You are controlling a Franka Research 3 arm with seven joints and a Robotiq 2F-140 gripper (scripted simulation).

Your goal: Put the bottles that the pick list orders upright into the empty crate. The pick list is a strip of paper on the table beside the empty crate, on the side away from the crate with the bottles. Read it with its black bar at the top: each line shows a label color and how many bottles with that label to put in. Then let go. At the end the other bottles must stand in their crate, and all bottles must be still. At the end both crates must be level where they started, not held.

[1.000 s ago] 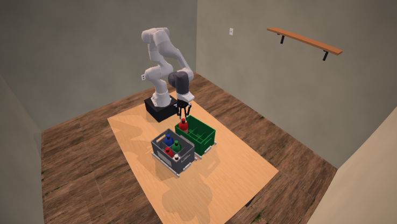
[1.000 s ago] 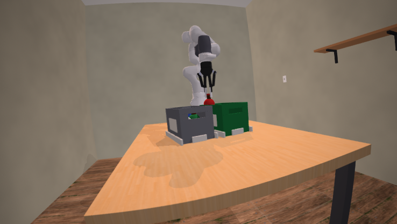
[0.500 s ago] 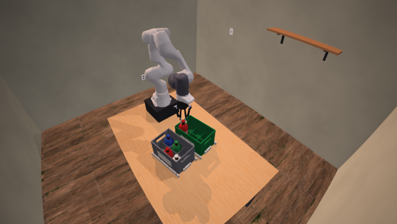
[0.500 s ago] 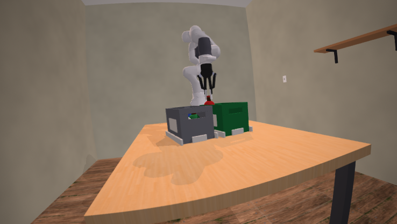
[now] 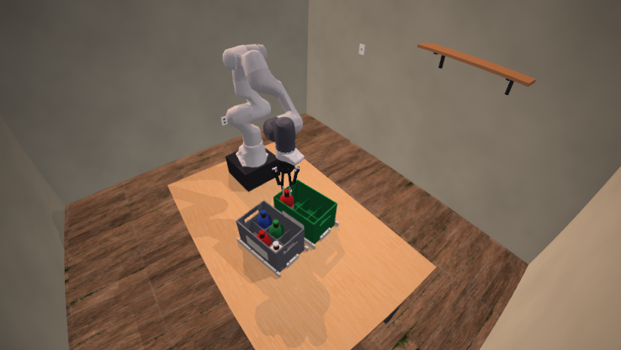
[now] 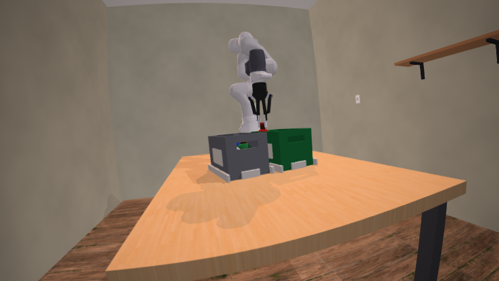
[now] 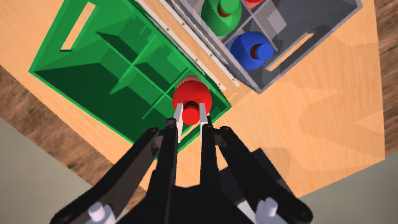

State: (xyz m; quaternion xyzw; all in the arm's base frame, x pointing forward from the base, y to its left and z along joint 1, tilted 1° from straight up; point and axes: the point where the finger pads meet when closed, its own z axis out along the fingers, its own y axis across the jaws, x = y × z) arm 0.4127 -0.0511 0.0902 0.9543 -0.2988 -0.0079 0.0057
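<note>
Right now the green crate is 140 mm below my hand, 80 mm ahead of it and 60 mm to the left of it. Round my hand: grey crate (170 mm to the right, 140 mm below, 100 mm ahead); then blue-label bottle (150 mm to the right, 140 mm below); then green-label bottle (140 mm below, 130 mm to the right, 90 mm ahead).
</note>
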